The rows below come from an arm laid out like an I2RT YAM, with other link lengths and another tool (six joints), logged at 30 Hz.
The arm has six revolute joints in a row. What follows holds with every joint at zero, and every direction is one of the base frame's.
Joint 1 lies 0.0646 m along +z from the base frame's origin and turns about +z.
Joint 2 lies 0.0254 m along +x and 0.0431 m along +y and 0.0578 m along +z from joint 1 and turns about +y.
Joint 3 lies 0.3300 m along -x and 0.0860 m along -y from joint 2 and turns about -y.
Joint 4 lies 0.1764 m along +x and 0.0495 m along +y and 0.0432 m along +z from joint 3 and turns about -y.
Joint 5 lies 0.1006 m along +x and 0.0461 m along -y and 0.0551 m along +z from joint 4 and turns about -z.
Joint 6 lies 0.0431 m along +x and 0.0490 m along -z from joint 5 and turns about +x.
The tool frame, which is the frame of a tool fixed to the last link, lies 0.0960 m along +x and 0.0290 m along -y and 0.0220 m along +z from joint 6; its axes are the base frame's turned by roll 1.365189, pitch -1.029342 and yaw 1.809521 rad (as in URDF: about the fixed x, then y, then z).
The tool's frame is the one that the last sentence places.
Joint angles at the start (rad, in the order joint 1, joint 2, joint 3, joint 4, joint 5, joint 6):
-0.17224, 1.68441, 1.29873, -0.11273, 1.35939, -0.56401
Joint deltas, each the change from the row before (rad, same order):
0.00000, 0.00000, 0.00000, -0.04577, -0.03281, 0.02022
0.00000, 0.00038, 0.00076, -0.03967, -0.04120, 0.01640
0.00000, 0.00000, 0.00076, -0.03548, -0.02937, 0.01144
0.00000, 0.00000, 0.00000, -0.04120, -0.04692, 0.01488
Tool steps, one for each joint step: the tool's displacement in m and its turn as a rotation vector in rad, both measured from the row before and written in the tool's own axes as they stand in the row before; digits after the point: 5 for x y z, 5 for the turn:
0.00213, -0.00775, 0.00099, 0.02730, 0.02413, -0.02120
0.00331, -0.00768, 0.00125, 0.03138, 0.03104, -0.01783
0.00191, -0.00639, 0.00095, 0.02598, 0.02038, -0.01870
0.00338, -0.00881, 0.00143, 0.03829, 0.03344, -0.01947

